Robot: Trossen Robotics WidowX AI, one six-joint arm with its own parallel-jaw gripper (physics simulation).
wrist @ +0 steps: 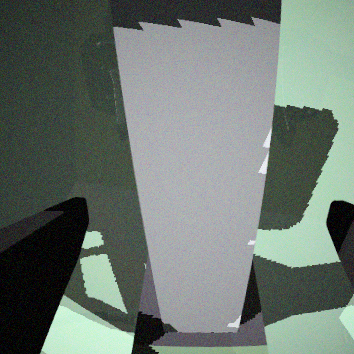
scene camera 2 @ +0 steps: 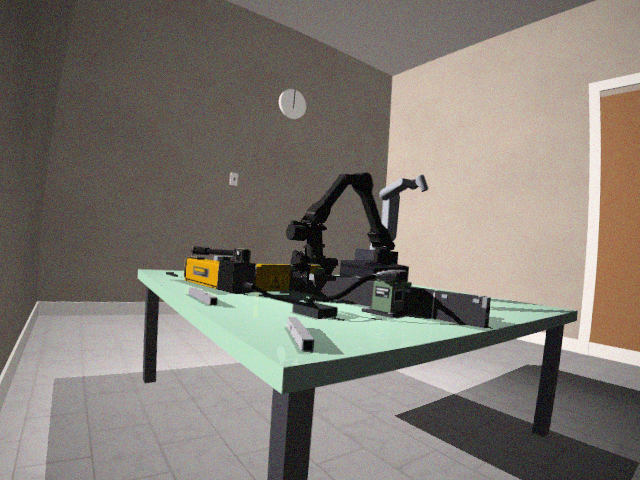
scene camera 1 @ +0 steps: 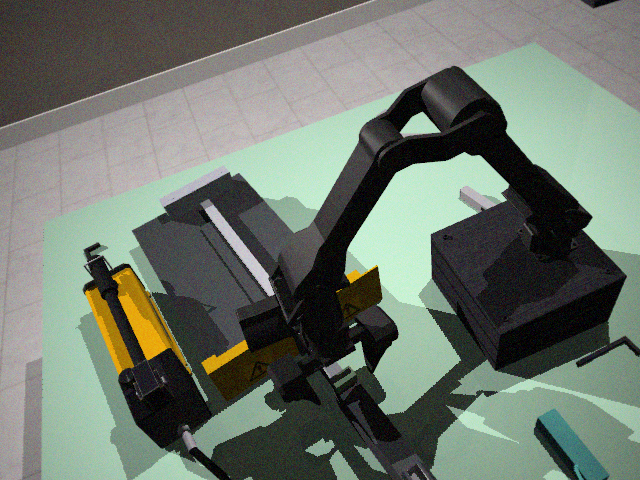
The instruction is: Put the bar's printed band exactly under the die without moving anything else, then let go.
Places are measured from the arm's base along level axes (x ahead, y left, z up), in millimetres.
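Pixels of known places: gripper, fingertip midpoint: (wrist: 210, 211) (scene camera 2: 315, 285); arm's base at its link origin: (scene camera 2: 381, 263) (scene camera 1: 546, 239).
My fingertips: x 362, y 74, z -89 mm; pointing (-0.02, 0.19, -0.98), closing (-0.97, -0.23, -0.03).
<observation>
Ahead of a thing's pixels: the offset from my fingertips to its top centre. "spot": to the spot under its first point.
The long light-grey bar (scene camera 1: 237, 245) (wrist: 200, 150) runs above the dark machine bed and passes under my arm, near the yellow guard. My gripper (scene camera 1: 341, 380) (wrist: 210, 211) is open, its fingers wide apart on either side of the bar's near part, with a gap on both sides in the wrist view. The bar's near end shows at the bottom of the wrist view, beside dark grey parts. A dark stretch with a jagged edge crosses the bar at the top there; whether it is shadow or print I cannot tell. The printed band and the die cannot be made out.
A yellow guard {spot: dx +134, dy -75, dz +15 mm} (scene camera 1: 248, 369) (scene camera 2: 273, 277) stands beside the gripper. A yellow-and-black unit {spot: dx +288, dy -208, dz +54 mm} (scene camera 1: 139, 320) (scene camera 2: 202, 272) is at the left. The black base box (scene camera 1: 553, 310), a hex key {dx -385, dy +82, dz -25 mm} (scene camera 1: 602, 351) and a teal block {spot: dx -255, dy +182, dz -3 mm} (scene camera 1: 571, 444) are at the right. A loose bar {dx +337, dy +498, dz -11 mm} (scene camera 2: 299, 334) lies near the table edge.
</observation>
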